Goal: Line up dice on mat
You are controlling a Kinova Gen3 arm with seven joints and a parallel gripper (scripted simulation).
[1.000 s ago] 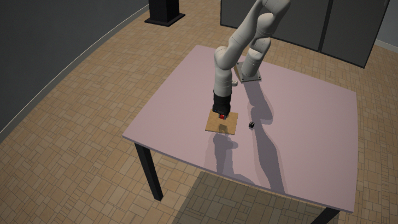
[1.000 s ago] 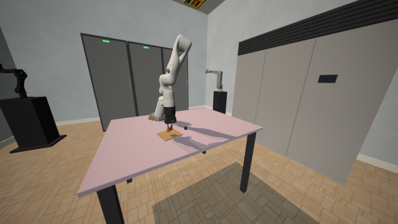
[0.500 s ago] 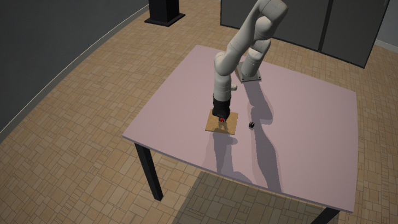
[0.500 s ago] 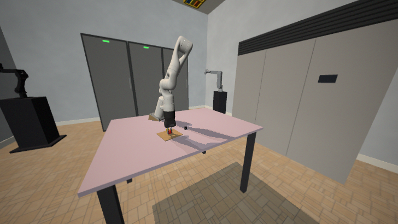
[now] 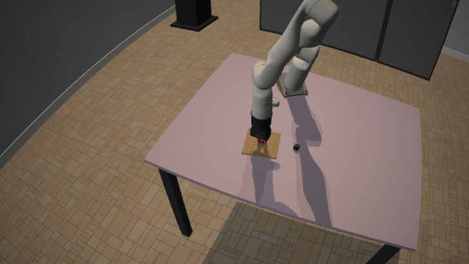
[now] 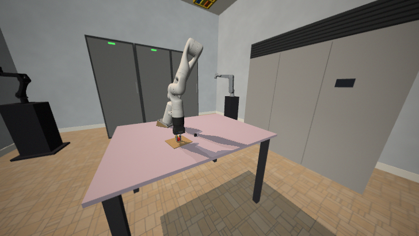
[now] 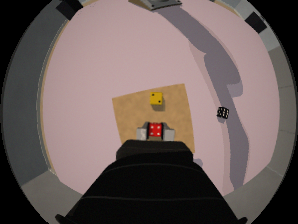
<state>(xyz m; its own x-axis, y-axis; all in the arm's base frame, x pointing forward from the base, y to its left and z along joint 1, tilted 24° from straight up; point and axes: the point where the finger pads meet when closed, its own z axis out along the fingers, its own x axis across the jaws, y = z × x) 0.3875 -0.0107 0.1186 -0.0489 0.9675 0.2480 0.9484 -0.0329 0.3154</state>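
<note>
Now: the red die 1 cm below my hand. Round my hand: yellow die 5 cm behind, 1 cm below; then square mat 3 cm below; then black die 4 cm behind, 14 cm to the left, 2 cm below.
</note>
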